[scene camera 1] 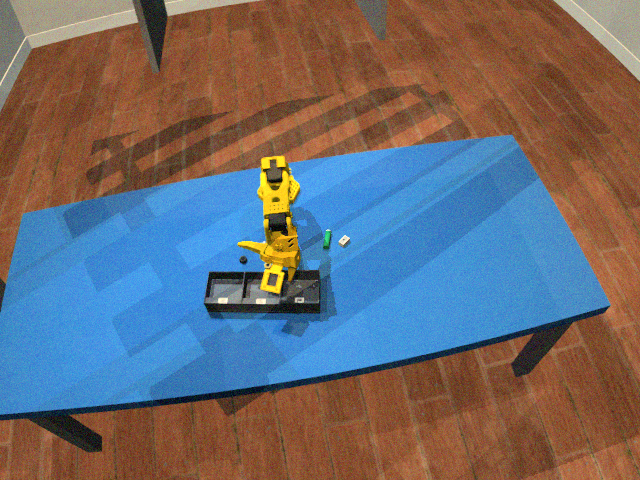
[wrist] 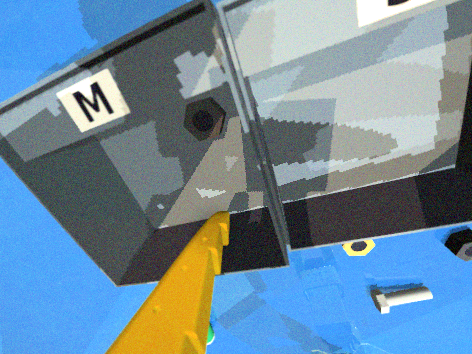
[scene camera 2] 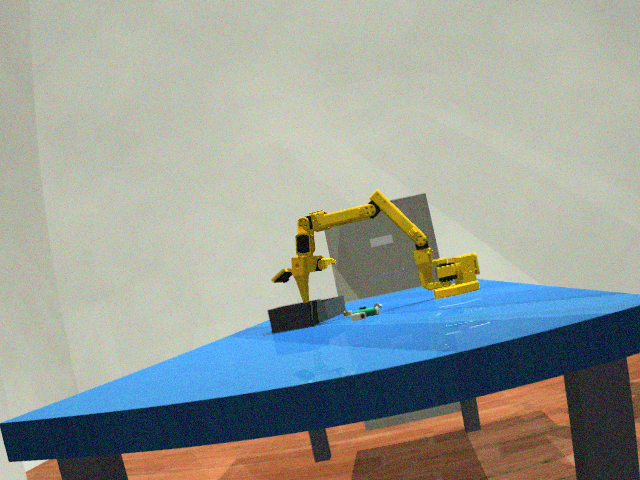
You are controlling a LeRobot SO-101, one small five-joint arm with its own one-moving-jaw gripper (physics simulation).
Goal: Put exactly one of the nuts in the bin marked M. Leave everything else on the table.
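Places are measured from the arm's base along level axes (x ahead, y left, z up), in metres.
Where they show: hand, its tool point: (scene camera 1: 289, 279) (wrist: 228, 223); arm's base, origin of its link: (scene camera 2: 447, 295).
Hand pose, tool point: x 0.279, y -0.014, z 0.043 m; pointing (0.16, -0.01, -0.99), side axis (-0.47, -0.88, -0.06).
Each offset is from my tool point to the top centre of the thing. "spot": to the spot under its first point. Level surfaces: height alone.
A dark hexagonal nut @[dx +0.034, dy -0.003, dz -0.028 m] (wrist: 204, 118) lies inside the bin marked M @[spot: dx +0.039, dy +0.059, dz -0.001 m] (wrist: 55, 200) (scene camera 1: 310, 307), the end compartment of a black tray, near the divider. My gripper (scene camera 1: 265, 260) (scene camera 2: 320, 281) is fully open and empty, with its fixed jaw pointing down at the M compartment. In the wrist view one jaw shows, its tip over the bin's near wall; the moving jaw is out of the picture. A yellow nut @[dx -0.072, dy -0.042, dz -0.035 m] (wrist: 359, 247) and a black nut @[dx -0.102, dy -0.098, dz -0.035 m] (wrist: 459, 243) (scene camera 1: 242, 259) are on the table beside the tray. A pale bolt @[dx -0.137, dy -0.056, dz -0.030 m] (wrist: 405, 297) lies near them.
The compartment marked S (wrist: 382, 120) adjoins M; a third compartment @[spot: dx -0.022, dy -0.145, dz -0.036 m] (scene camera 1: 226, 290) is at the tray's other end. A green cylinder @[dx -0.118, dy +0.107, dz -0.029 m] (scene camera 1: 327, 239) (scene camera 2: 370, 311) (wrist: 210, 334) and a small white block @[dx -0.105, dy +0.145, dz -0.032 m] (scene camera 1: 344, 240) (scene camera 2: 358, 316) lie on the blue table @[dz -0.043 m] (scene camera 1: 439, 268) (scene camera 2: 217, 382).
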